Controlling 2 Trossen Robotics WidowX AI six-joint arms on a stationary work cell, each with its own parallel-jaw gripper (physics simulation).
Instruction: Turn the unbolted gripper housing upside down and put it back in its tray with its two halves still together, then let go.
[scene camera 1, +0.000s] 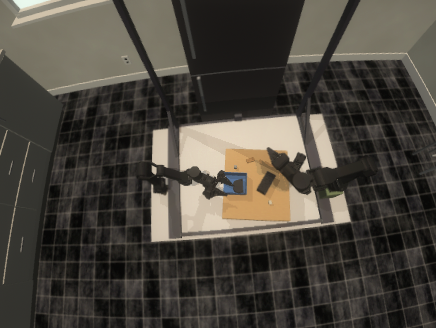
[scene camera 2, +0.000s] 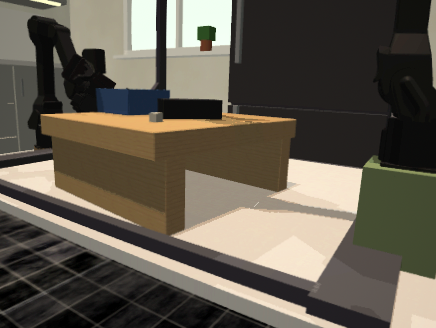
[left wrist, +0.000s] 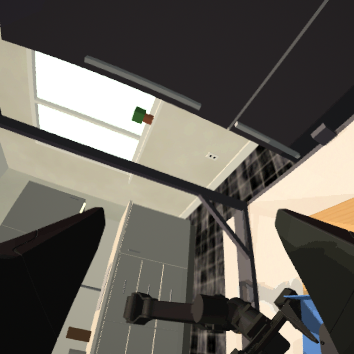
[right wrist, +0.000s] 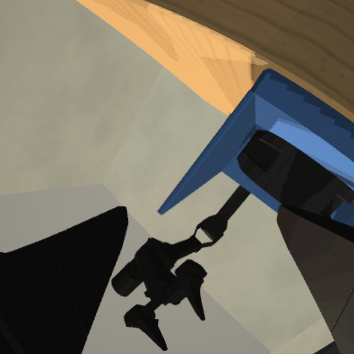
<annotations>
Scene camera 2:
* my right gripper
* flat black block: on a wooden block
</annotations>
